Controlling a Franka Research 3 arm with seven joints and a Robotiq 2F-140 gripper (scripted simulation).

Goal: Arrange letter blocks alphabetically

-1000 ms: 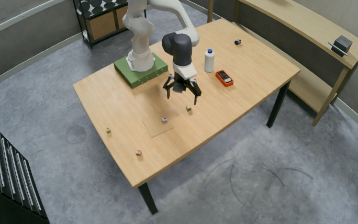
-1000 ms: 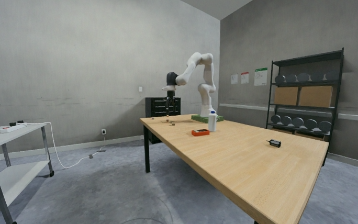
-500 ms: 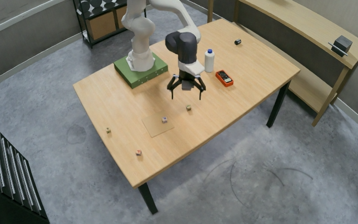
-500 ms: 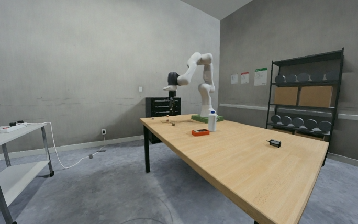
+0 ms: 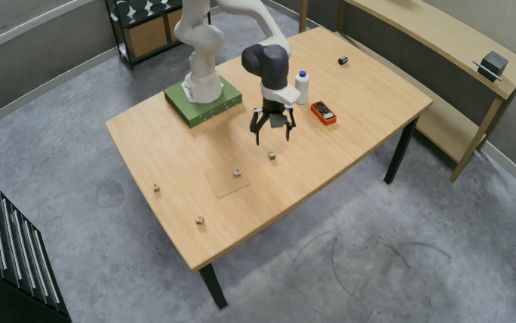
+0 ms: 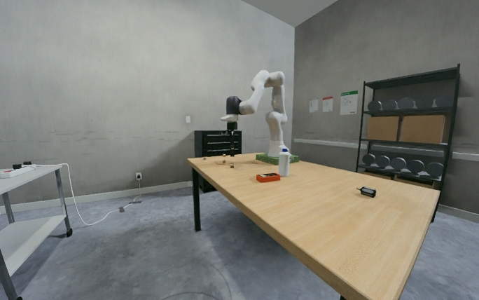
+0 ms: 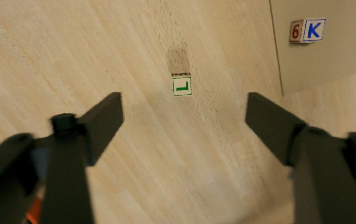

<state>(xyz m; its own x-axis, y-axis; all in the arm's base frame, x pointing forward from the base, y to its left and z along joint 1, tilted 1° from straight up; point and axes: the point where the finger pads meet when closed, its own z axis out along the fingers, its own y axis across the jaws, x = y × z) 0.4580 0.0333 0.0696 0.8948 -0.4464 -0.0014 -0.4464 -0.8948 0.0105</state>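
The block lies 10 cm below my hand. The rest, counted from my hand: white bottle: 20 cm behind, 32 cm to the left, 4 cm below; tan mat: 2 cm behind, 20 cm to the right, 12 cm below; orange meter: 6 cm behind, 34 cm to the left, 10 cm below.
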